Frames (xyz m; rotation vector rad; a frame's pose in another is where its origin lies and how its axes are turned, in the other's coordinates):
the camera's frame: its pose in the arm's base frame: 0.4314 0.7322 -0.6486 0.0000 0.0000 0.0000
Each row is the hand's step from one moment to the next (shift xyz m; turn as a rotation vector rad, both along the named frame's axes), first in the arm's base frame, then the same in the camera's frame.
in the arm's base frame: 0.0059 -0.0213 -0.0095 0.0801 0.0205 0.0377
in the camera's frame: 0.0059 -0.0213 -0.0095 0.0801 0.0205 0.0377
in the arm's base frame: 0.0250 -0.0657 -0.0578 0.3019 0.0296 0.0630
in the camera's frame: 0.0250 -0.0657 -0.0578 0.3019 0.0296 0.0630
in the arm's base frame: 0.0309 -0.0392 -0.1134 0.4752 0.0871 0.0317
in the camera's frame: 0.0309 -0.0392 -0.1134 0.4752 0.0871 0.0317
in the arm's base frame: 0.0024 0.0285 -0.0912 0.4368 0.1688 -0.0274
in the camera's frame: 0.0024 0.0285 -0.0912 0.4368 0.1688 -0.0274
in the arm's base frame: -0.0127 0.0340 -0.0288 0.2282 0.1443 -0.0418
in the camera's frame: -0.0127 0.0340 -0.0288 0.2282 0.1443 -0.0418
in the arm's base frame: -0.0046 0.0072 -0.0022 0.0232 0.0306 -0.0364
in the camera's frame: -0.0046 0.0072 -0.0022 0.0232 0.0306 -0.0364
